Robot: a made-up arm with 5 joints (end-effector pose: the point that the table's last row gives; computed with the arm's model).
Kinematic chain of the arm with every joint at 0, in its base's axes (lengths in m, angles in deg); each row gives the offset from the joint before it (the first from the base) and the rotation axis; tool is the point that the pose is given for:
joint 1: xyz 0 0 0.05 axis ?
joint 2: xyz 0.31 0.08 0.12 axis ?
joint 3: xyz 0.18 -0.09 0 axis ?
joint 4: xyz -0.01 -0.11 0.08 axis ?
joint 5: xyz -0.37 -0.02 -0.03 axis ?
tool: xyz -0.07 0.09 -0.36
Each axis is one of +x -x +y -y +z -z.
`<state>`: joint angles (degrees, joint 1 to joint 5).
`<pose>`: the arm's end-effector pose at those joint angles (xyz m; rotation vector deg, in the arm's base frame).
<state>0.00 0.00 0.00 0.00 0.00</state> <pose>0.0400 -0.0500 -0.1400 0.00 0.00 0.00</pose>
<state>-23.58 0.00 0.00 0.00 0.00</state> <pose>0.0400 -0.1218 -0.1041 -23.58 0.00 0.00</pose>
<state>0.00 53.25 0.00 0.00 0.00</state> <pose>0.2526 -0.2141 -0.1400 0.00 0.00 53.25</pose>
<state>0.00 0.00 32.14 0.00 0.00</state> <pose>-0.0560 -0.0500 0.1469 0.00 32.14 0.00</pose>
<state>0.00 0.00 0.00 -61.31 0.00</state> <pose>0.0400 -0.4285 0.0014 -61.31 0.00 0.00</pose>
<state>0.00 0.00 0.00 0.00 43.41</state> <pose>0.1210 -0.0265 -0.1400 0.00 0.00 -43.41</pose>
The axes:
joint 1: +x
joint 2: +z
joint 3: +y
joint 4: +x
joint 5: -z

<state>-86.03 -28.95 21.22 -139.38 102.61</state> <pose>0.1246 0.5270 0.4485 116.47 80.21 -25.15</pose>
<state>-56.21 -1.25 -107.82 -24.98 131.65</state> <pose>0.8122 -0.2227 0.2869 80.98 -99.08 -46.41</pose>
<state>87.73 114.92 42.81 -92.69 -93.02</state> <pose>0.8537 -0.5660 0.3711 -127.91 -48.49 78.13</pose>
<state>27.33 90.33 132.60 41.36 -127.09</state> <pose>0.3486 -0.0042 0.7499 74.72 109.00 107.38</pose>
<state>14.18 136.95 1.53 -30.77 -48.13</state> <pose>0.8238 0.1844 -0.0227 36.00 52.20 -165.84</pose>
